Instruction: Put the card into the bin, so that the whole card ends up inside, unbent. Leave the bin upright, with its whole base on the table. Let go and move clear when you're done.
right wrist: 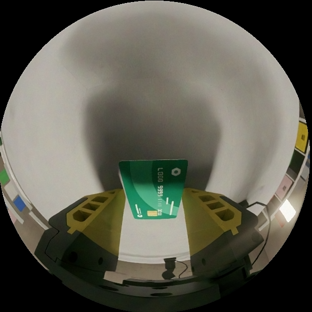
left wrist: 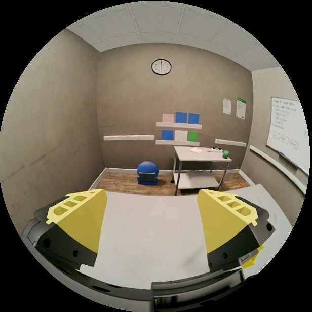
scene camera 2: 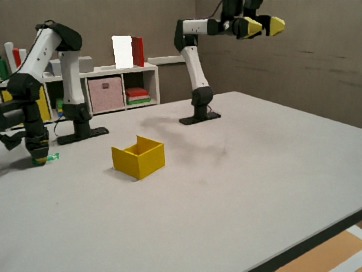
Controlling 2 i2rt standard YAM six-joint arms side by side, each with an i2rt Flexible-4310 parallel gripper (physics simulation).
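Places are measured from the left arm's base along level axes (x ahead, y left, z up), in millimetres.
Pixels of known places: left gripper, fingertip midpoint: (scene camera 2: 273,27); right gripper, fingertip midpoint: (scene camera 2: 43,159); left arm's base at its link origin: (scene camera 2: 200,119); right arm's base at its link origin: (scene camera 2: 83,136).
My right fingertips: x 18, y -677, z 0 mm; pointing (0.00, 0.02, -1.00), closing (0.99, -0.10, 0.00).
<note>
For each thing: its top centre in the pictures, then the offset to it from my right fingertips. Level surfaces: height alone.
- green card at its top centre: (scene camera 2: 55,156) dx +3, dy +39, dz +1 mm
- yellow open-topped bin at its top centre: (scene camera 2: 137,144) dx +243, dy +258, dz +77 mm
- large pale table at its surface level: dz +0 mm
The green card (scene camera 2: 53,157) (right wrist: 154,176) lies about level at the table surface, at the left in the scene view. My right gripper (scene camera 2: 40,161) (right wrist: 153,193) points down over it and is shut on the card, its fingertips against the two long edges; contact with the table is hard to tell. The yellow open-topped bin (scene camera 2: 139,163) stands upright on the table in the scene view, to the right of the right gripper; a yellow corner (left wrist: 253,256) shows in the left wrist view. My left gripper (scene camera 2: 265,27) (left wrist: 151,196) is open and empty, high above the table.
The large pale table (scene camera 2: 225,200) carries both arm bases (scene camera 2: 82,136) (scene camera 2: 200,118) behind the bin. A white shelf unit (scene camera 2: 155,84) with a pink box (scene camera 2: 105,95) stands behind the table. A white trolley (left wrist: 200,154) and blue ball-like object (left wrist: 147,170) stand beyond the table.
</note>
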